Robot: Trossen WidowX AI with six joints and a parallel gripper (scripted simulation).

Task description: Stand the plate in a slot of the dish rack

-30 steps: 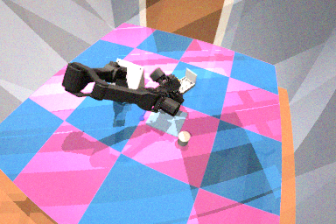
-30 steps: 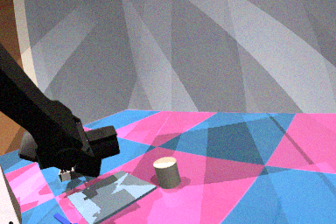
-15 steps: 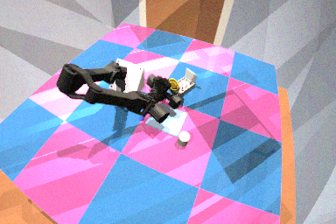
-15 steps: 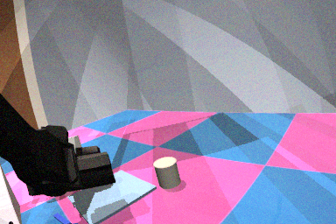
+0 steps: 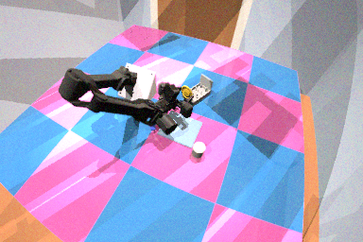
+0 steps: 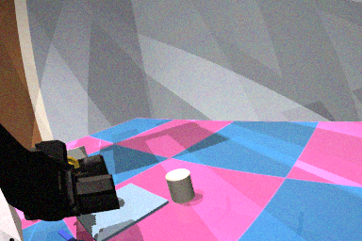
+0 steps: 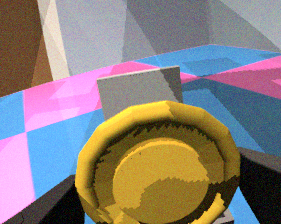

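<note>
Right now the grey dish rack is 3 cm ahead of my gripper tip, 6 cm to the left of it and 4 cm below it. From my gripper tip the other things lie so: yellow plate 1 cm to the right; then blue spoon 8 cm behind, 18 cm to the right, 6 cm below; then pale blue sheet 3 cm ahead, 15 cm to the right, 6 cm below.
</note>
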